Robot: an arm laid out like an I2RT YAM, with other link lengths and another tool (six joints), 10 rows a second.
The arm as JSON. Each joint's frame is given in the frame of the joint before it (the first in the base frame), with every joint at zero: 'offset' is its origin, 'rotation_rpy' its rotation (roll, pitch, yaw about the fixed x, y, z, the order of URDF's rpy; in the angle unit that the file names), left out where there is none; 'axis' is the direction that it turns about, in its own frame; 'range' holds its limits. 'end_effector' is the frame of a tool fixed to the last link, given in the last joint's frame.
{
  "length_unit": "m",
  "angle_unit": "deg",
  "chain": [
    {
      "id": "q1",
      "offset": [
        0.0,
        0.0,
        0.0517
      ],
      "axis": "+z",
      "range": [
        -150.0,
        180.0
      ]
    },
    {
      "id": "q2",
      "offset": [
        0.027,
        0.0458,
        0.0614
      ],
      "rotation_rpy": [
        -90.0,
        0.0,
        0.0
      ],
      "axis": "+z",
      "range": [
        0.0,
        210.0
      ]
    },
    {
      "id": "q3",
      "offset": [
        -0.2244,
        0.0,
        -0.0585
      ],
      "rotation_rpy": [
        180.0,
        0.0,
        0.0
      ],
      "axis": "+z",
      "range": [
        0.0,
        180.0
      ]
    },
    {
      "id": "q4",
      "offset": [
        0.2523,
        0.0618,
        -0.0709
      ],
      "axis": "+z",
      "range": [
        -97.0,
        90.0
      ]
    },
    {
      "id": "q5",
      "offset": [
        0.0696,
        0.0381,
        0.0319
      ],
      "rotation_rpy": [
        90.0,
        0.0,
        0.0
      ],
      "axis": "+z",
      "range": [
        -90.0,
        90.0
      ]
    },
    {
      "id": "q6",
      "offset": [
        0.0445,
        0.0,
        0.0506
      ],
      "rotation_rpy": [
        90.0,
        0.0,
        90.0
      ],
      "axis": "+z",
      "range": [
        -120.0,
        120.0
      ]
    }
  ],
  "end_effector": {
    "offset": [
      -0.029,
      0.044,
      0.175
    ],
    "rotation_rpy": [
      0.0,
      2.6,
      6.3
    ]
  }
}
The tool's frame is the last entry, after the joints.
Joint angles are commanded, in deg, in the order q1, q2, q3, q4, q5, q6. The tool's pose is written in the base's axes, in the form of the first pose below.
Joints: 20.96, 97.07, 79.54, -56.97, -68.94, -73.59
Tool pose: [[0.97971, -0.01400, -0.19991, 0.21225], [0.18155, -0.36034, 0.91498, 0.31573], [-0.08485, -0.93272, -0.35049, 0.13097], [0, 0, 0, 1]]
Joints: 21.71, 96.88, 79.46, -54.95, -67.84, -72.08
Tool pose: [[0.98137, 0.00167, -0.19213, 0.21455], [0.17913, -0.36959, 0.91176, 0.31916], [-0.06949, -0.92919, -0.36300, 0.12876], [0, 0, 0, 1]]
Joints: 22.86, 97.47, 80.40, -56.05, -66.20, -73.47
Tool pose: [[0.97872, 0.02800, -0.20328, 0.21186], [0.19783, -0.39183, 0.89852, 0.32095], [-0.05450, -0.91961, -0.38903, 0.12421], [0, 0, 0, 1]]
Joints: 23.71, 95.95, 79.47, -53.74, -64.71, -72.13
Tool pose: [[0.98057, 0.05954, -0.18691, 0.21255], [0.19500, -0.39953, 0.89574, 0.32344], [-0.02134, -0.91478, -0.40338, 0.12405], [0, 0, 0, 1]]
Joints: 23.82, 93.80, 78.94, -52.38, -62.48, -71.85
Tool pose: [[0.98291, 0.10644, -0.15020, 0.21823], [0.18111, -0.41280, 0.89264, 0.32133], [0.03301, -0.90458, -0.42502, 0.12673], [0, 0, 0, 1]]
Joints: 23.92, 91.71, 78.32, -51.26, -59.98, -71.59
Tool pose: [[0.98294, 0.14679, -0.11079, 0.22386], [0.16447, -0.43208, 0.88671, 0.31814], [0.08229, -0.88981, -0.44886, 0.12837], [0, 0, 0, 1]]
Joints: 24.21, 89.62, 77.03, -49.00, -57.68, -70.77
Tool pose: [[0.98061, 0.18300, -0.07014, 0.22953], [0.14649, -0.44668, 0.88262, 0.31667], [0.13019, -0.87578, -0.46483, 0.12872], [0, 0, 0, 1]]
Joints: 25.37, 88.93, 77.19, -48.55, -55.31, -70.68
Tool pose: [[0.97570, 0.21255, -0.05323, 0.23051], [0.14931, -0.46716, 0.87147, 0.31805], [0.16036, -0.85824, -0.48755, 0.12790], [0, 0, 0, 1]]
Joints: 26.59, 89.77, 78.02, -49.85, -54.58, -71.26
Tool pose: [[0.97354, 0.21613, -0.07418, 0.22440], [0.17193, -0.47902, 0.86080, 0.32080], [0.15051, -0.85078, -0.50350, 0.12458], [0, 0, 0, 1]]
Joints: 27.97, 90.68, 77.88, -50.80, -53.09, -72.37
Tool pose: [[0.97002, 0.22358, -0.09527, 0.21748], [0.19852, -0.50281, 0.84129, 0.32145], [0.14020, -0.83498, -0.53212, 0.11392], [0, 0, 0, 1]]
